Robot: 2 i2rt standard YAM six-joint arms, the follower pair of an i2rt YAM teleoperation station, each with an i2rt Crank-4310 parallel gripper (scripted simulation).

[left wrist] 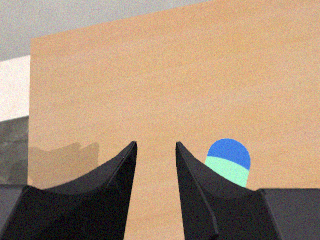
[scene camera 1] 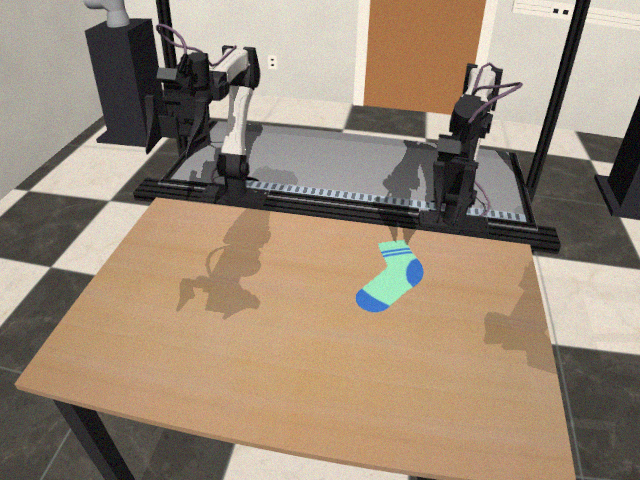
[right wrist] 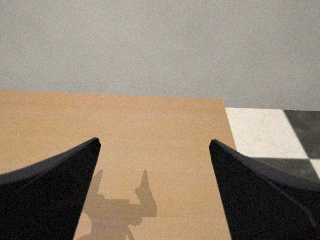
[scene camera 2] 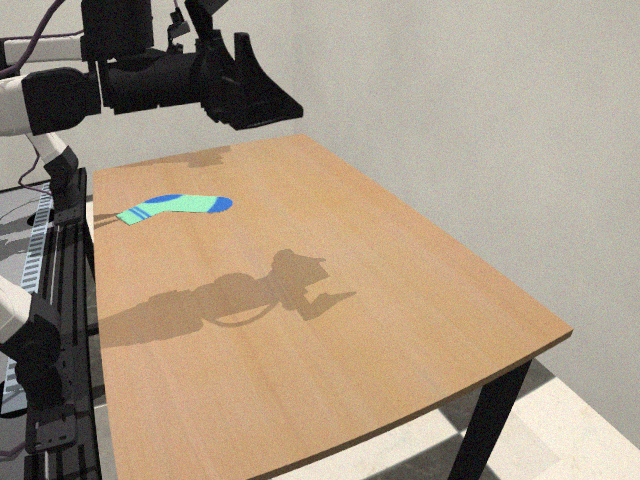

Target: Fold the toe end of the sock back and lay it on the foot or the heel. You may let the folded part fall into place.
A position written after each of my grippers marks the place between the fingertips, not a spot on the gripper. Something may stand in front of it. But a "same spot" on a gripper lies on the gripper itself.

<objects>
my right gripper: scene camera 1 165, 154; right wrist; scene camera 2; not seen in the left wrist view (out of frame)
same spot on mint-green sock: (left wrist: 229, 158) = (scene camera 2: 215, 203)
same spot on my right gripper: (right wrist: 252, 193) = (scene camera 2: 260, 84)
</objects>
